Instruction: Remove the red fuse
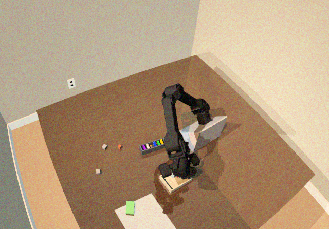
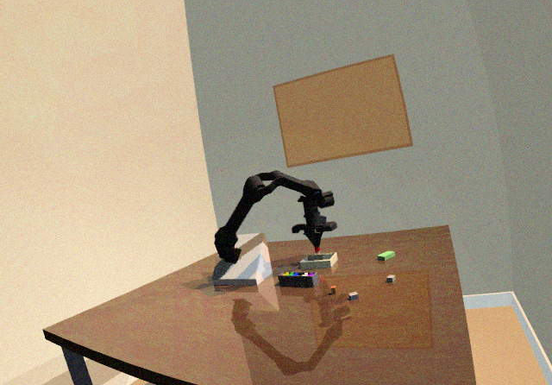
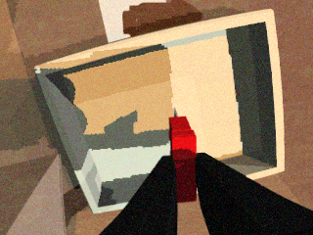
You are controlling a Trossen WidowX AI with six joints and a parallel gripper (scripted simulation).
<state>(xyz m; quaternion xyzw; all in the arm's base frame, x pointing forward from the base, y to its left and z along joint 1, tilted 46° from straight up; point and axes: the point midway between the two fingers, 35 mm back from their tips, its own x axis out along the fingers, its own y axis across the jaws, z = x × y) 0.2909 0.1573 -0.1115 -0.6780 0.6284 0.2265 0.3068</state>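
The red fuse is 10 mm below my gripper tip. The rest, counted from my gripper tip: cream tray 70 mm below; then green block 280 mm ahead, 70 mm below, 40 mm to the left; then orange piece 300 mm to the right, 170 mm ahead, 60 mm below.
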